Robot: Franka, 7 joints.
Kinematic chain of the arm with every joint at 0, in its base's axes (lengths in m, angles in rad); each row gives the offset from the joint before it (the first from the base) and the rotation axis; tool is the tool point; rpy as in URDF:
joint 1: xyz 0 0 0.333 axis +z
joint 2: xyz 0 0 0 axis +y
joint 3: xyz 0 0 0.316 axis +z
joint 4: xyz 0.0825 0 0 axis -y
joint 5: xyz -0.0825 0 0.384 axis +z
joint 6: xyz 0 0 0 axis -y
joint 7: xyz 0.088 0 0 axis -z
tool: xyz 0 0 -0.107 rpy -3.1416 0 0
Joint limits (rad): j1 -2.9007..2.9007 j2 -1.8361..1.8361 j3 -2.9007..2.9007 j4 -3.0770..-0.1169 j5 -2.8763..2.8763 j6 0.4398..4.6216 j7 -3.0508..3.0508
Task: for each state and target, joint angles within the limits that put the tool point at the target. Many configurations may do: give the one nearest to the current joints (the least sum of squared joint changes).
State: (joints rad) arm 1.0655 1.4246 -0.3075 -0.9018 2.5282 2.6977 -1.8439
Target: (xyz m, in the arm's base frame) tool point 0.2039 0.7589 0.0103
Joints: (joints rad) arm 1.3806 1.5648 -0.1657 -0.6436 2.5265 2.4775 -1.8439
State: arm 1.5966 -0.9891 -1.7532 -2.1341 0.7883 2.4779 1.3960
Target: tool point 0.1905 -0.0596 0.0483
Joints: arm 1.4231 -0.8516 -2.4098 -2.8797 0.8237 2.5521 1.3960
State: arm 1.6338 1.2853 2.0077 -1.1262 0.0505 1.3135 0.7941
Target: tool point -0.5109 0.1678 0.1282
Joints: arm 1.7442 1.7221 1.2711 -1.5319 -0.1262 1.1266 0.7941
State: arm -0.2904 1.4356 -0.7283 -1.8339 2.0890 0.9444 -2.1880
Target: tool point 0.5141 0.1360 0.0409
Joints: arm 0.2361 1.1241 -0.2336 -1.8351 1.9932 0.7886 -2.1880
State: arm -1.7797 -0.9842 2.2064 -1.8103 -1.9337 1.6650 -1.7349
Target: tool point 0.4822 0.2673 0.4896
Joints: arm -1.3399 -0.8427 1.7820 -2.0405 -1.7577 1.2291 -1.7349
